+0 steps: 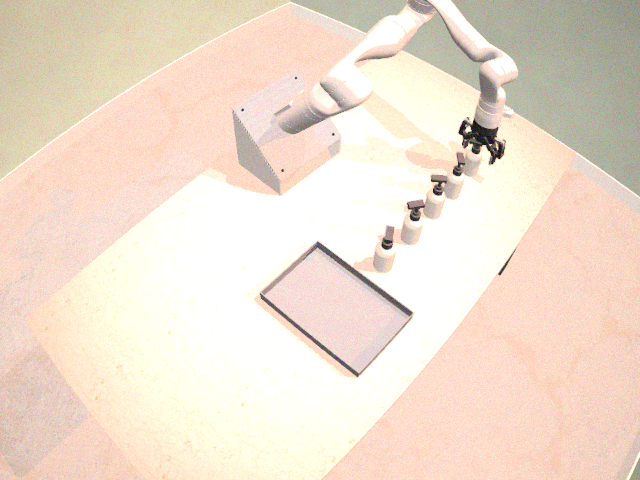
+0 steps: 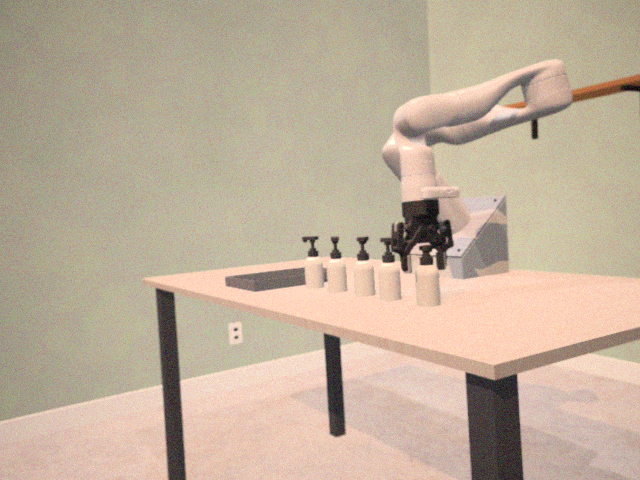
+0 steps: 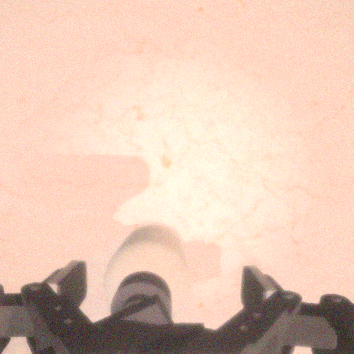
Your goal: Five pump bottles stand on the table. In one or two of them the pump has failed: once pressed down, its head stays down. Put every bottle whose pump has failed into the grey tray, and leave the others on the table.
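Places are measured from the arm's base along level axes (x ahead, y left, z up), in metres.
Where they show: gripper, fingertip midpoint: (image 1: pixel 477 155) (image 2: pixel 424 271) (image 3: pixel 163 280); arm's base at its link origin: (image 1: pixel 291 118) (image 2: pixel 456 224).
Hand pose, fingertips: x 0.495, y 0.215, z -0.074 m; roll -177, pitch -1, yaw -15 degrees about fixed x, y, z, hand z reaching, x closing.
Each offset is from my fingertips to the top centre of the thing.
Five white pump bottles with dark heads stand upright in a row. The bottle farthest from the tray {0.011 m back, 0.002 m right, 0.053 m up} (image 1: pixel 471 166) (image 2: pixel 428 286) (image 3: pixel 150 245) has its head close above its collar, lower than the others. The other four, going toward the tray, are the second bottle {0.035 m back, 0.118 m right, 0.069 m up} (image 1: pixel 453 187) (image 2: pixel 389 283), the third {0.062 m back, 0.214 m right, 0.069 m up} (image 1: pixel 434 206) (image 2: pixel 364 279), the fourth {0.085 m back, 0.324 m right, 0.069 m up} (image 1: pixel 411 232) (image 2: pixel 337 276) and the nearest {0.114 m back, 0.433 m right, 0.069 m up} (image 1: pixel 384 259) (image 2: pixel 313 272); their heads stand raised. My gripper (image 1: pixel 479 152) (image 2: pixel 423 264) (image 3: pixel 163 280) is open, pointing down over the farthest bottle, with fingers apart around its upper part. The grey tray {0.157 m back, 0.598 m right, 0.041 m down} (image 1: pixel 309 335) (image 2: pixel 242 282) is empty.
The second bottle stands close beside the gripper on the tray side. The angled robot base block (image 1: pixel 258 160) (image 2: pixel 493 253) stands behind the row. The low tray walls lie beyond the nearest bottle.
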